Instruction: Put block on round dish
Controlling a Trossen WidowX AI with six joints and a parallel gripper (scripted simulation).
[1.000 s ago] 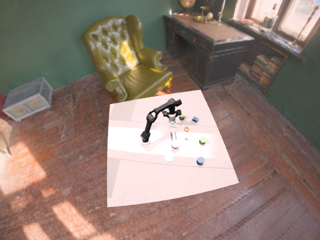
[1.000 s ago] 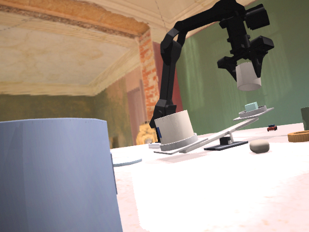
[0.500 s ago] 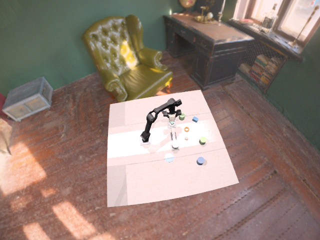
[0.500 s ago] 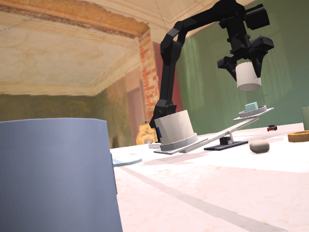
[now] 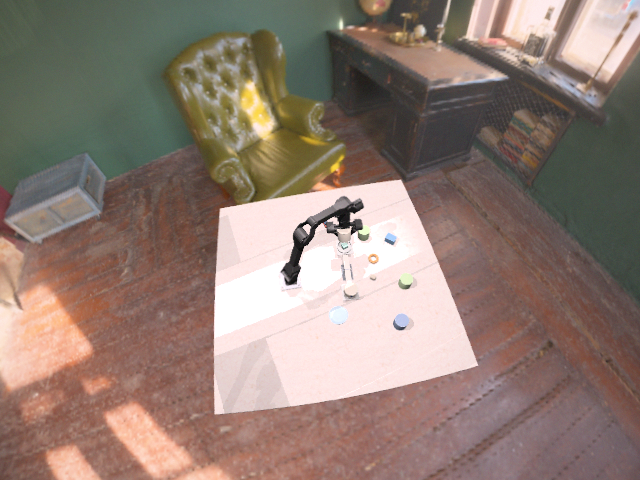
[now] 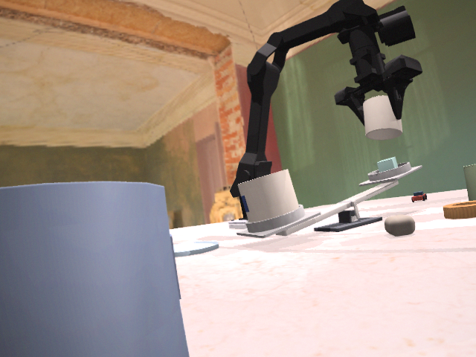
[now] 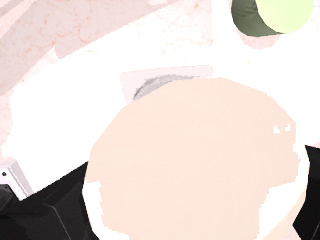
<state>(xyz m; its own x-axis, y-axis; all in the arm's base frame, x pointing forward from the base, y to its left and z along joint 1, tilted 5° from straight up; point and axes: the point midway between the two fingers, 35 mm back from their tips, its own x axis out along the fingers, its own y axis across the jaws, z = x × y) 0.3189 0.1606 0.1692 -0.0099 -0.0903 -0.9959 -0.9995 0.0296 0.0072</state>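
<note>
My gripper tip is 10 mm to the left of the pale teal block and 80 mm above it. From my gripper tip the other things lie so: white cup 20 mm to the left, 10 mm above; then balance beam 140 mm to the right, 130 mm below; then balance 140 mm to the right, 150 mm below.
</note>
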